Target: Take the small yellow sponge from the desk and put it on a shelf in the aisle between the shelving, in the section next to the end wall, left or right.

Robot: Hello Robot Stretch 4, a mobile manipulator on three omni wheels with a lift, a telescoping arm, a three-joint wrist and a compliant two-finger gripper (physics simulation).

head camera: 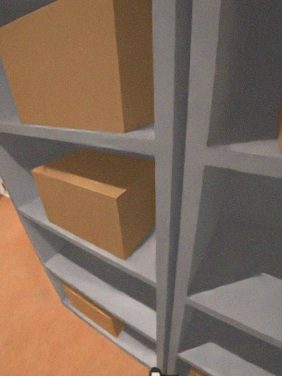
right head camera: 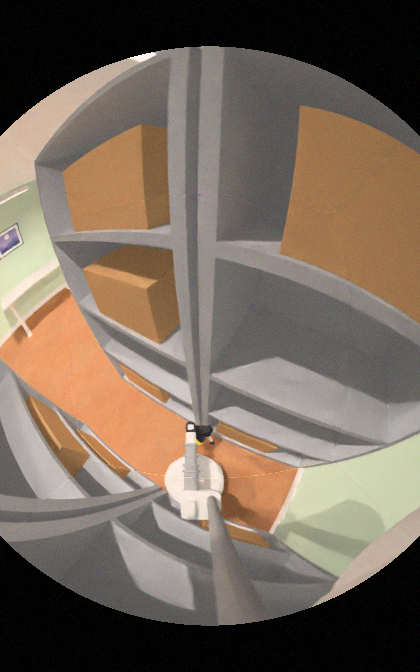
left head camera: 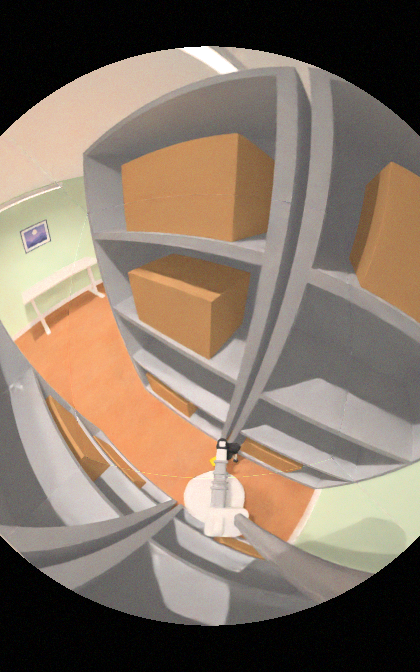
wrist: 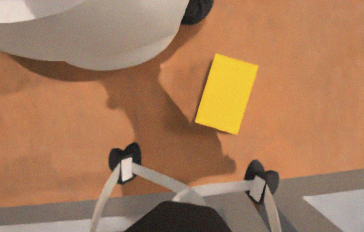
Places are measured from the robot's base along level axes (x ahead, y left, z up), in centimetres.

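Pixels of known places: gripper, fingertip midpoint: [wrist: 192, 165].
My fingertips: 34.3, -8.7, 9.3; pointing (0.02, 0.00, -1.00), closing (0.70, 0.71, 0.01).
Behind a point stands the place of what it marks, as x, y, z.
The small yellow sponge [wrist: 226, 94] {30.6, -0.2, 1.7} [left head camera: 213, 461] [right head camera: 199, 442] lies flat on the orange floor, beside the robot's round white base. In both side head views the arm or wrist partly hides it. My gripper [wrist: 192, 165] {34.3, -8.7, 9.3} [left head camera: 236, 455] [right head camera: 210, 438] is open and empty, with its two fingertips wide apart. In the wrist view the sponge is beyond the fingertips, a little right of the middle, and no finger touches it. The grey shelving section beside the green end wall [left head camera: 360, 515] [right head camera: 395, 465] has a bare shelf board [left head camera: 320, 392] [right head camera: 285, 372].
Grey uprights [head camera: 165, 200] {45.4, -3.0, 128.7} of two adjoining sections stand ahead. The left section holds brown boxes [head camera: 85, 200] {62.1, 21.9, 118.2} [left head camera: 175, 300]. A large brown box [right head camera: 350, 200] stands high in the right section. More shelving [left head camera: 40, 450] lines the aisle's other side. A white desk [left head camera: 60, 281] stands far off.
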